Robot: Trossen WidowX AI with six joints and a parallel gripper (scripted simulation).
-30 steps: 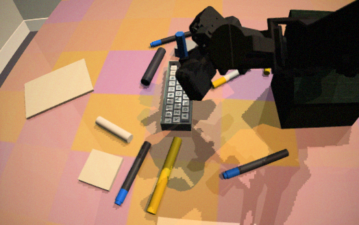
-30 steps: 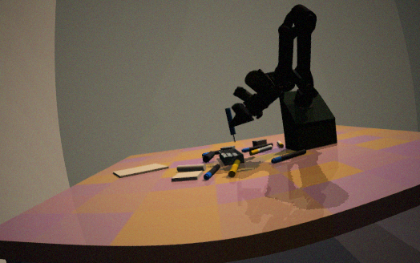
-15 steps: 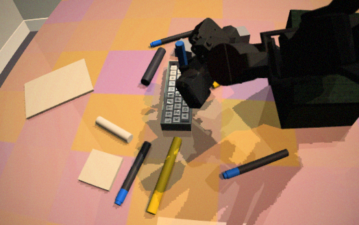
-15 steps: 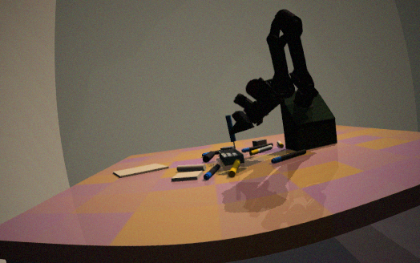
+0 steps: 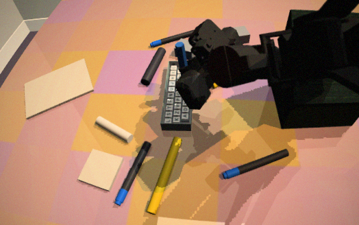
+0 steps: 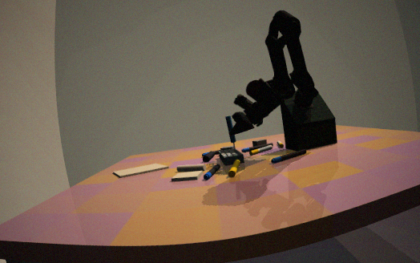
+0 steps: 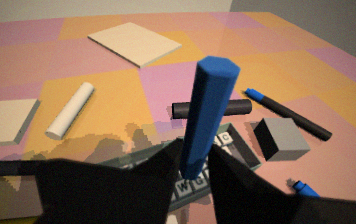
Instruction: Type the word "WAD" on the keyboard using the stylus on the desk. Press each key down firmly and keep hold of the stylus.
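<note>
The stylus lies 2 cm below my gripper tip. Also, from my gripper tip: yellow marker (20 cm to the left, 8 cm below, 5 cm ahead); then black cylinder (9 cm to the right, 8 cm below, 7 cm ahead); then white cylinder (16 cm ahead, 9 cm to the left, 8 cm below).
</note>
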